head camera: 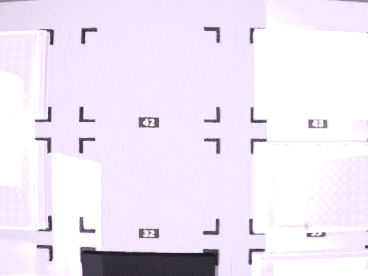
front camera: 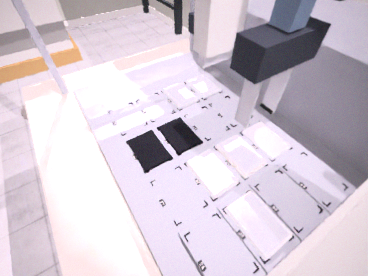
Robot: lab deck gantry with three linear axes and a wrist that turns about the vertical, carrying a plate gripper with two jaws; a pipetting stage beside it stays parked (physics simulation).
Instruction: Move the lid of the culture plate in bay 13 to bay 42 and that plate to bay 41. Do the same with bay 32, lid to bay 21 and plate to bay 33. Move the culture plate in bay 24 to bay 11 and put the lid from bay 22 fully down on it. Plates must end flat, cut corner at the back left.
Labels:
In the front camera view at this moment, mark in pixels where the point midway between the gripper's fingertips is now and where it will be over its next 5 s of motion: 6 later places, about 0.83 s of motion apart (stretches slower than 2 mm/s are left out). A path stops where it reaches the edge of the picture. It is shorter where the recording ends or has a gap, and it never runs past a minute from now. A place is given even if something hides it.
The gripper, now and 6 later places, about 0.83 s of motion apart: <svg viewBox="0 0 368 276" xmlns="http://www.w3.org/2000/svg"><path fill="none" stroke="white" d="M254 115L281 101L281 107L276 117L271 127L266 137L266 138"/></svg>

